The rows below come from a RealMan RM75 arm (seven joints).
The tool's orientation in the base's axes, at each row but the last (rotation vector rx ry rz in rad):
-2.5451 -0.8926 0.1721
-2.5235 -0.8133 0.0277
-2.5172 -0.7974 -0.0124
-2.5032 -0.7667 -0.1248
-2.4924 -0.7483 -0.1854
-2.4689 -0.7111 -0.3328
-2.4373 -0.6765 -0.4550
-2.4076 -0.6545 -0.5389
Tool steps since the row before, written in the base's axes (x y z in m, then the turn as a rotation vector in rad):
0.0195 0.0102 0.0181 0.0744 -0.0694 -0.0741
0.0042 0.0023 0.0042 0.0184 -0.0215 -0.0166
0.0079 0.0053 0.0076 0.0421 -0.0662 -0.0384
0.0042 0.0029 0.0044 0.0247 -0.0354 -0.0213
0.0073 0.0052 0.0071 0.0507 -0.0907 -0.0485
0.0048 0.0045 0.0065 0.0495 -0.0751 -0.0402
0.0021 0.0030 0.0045 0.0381 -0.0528 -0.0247
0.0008 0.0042 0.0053 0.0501 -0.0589 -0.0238
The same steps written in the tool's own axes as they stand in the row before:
0.0221 -0.0041 -0.0175 0.0134 0.1231 0.0226
0.0053 -0.0012 -0.0034 0.0011 0.0327 0.0021
0.0106 -0.0029 -0.0053 -0.0066 0.0871 -0.0026
0.0060 -0.0017 -0.0026 -0.0019 0.0481 -0.0008
0.0105 -0.0029 -0.0035 -0.0137 0.1136 -0.0071
0.0083 -0.0034 -0.0024 -0.0051 0.0982 -0.0052
0.0048 -0.0029 -0.0014 0.0007 0.0694 -0.0059
0.0047 -0.0048 -0.0012 0.0087 0.0801 -0.0077

